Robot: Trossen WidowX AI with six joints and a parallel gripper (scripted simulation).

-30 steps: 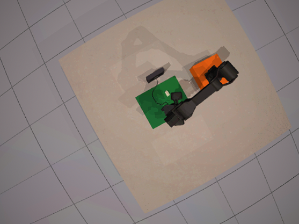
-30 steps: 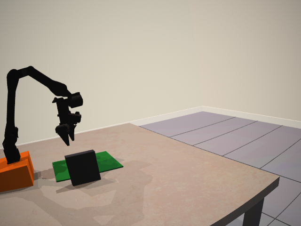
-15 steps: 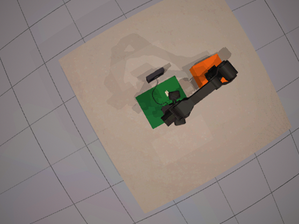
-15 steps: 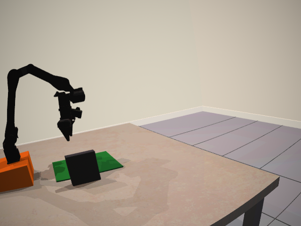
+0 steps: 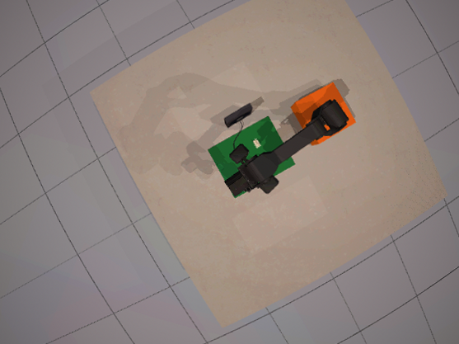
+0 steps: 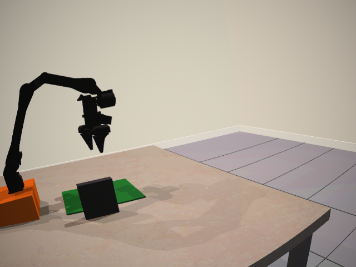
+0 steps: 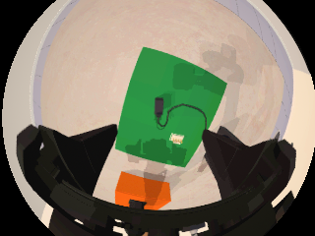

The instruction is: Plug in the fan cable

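Right now the dark plug is 14 cm below my gripper tip and 1 cm behind it. The rest, counted from my gripper tip: white four-pin header 16 cm below, 8 cm to the right, 8 cm behind; black fan 21 cm to the right, 11 cm below, 7 cm behind; green board 18 cm below, 4 cm to the right, 3 cm behind.
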